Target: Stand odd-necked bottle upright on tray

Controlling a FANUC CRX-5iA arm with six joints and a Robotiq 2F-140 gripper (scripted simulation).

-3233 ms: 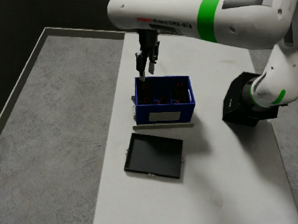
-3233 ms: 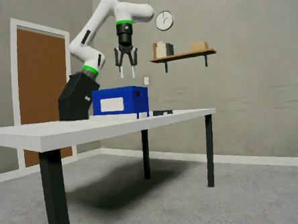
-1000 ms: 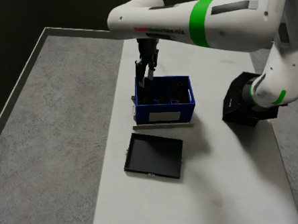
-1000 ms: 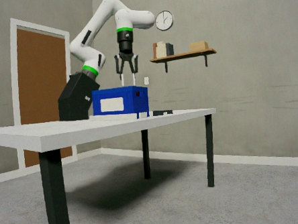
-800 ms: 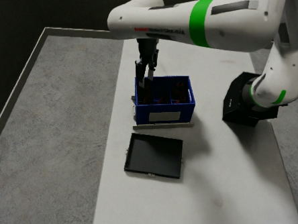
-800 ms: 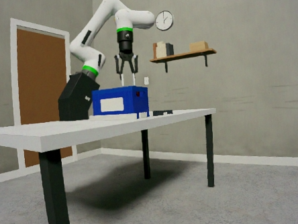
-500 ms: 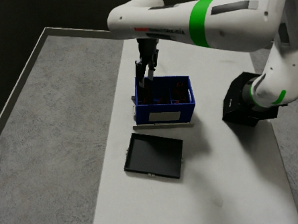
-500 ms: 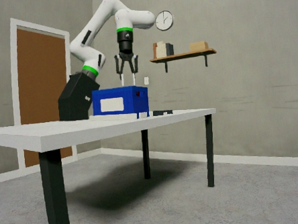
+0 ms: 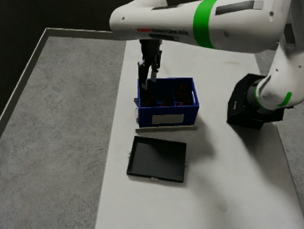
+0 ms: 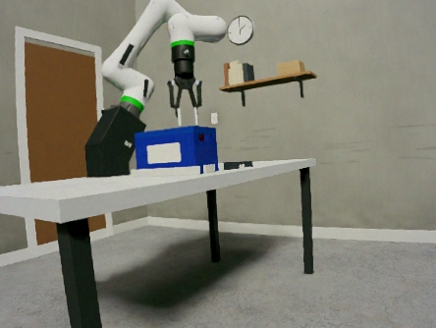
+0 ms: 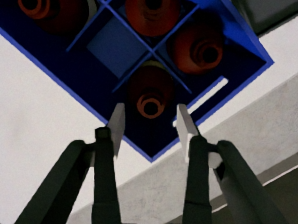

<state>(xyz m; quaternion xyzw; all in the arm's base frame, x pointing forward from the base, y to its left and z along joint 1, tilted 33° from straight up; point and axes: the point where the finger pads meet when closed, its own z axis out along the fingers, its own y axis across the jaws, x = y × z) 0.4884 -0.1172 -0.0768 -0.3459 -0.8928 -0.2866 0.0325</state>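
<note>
My gripper is now 90 mm past the crate, 30 mm to the right of it and 130 mm above it. From my hand the other things lie so: dark tray: 50 mm behind, 300 mm to the left, 200 mm below.
</note>
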